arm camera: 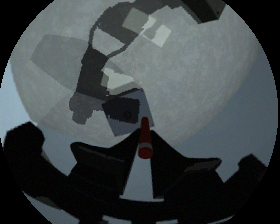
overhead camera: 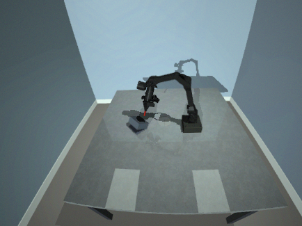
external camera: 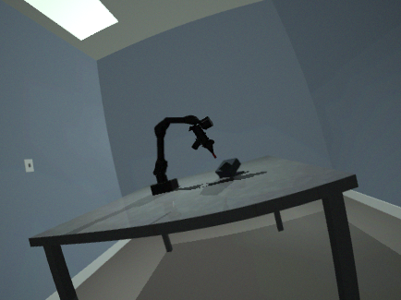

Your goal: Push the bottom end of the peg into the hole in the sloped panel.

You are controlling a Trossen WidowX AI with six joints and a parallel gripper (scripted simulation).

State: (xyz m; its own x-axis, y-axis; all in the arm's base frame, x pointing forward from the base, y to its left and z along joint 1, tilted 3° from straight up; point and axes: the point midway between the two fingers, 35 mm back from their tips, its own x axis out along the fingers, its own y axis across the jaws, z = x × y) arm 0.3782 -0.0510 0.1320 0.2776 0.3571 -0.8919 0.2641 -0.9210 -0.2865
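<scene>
My gripper tip is now 70 mm short of the dark sloped panel and 120 mm above it. Round my gripper tip: thin red peg 10 mm above.
</scene>
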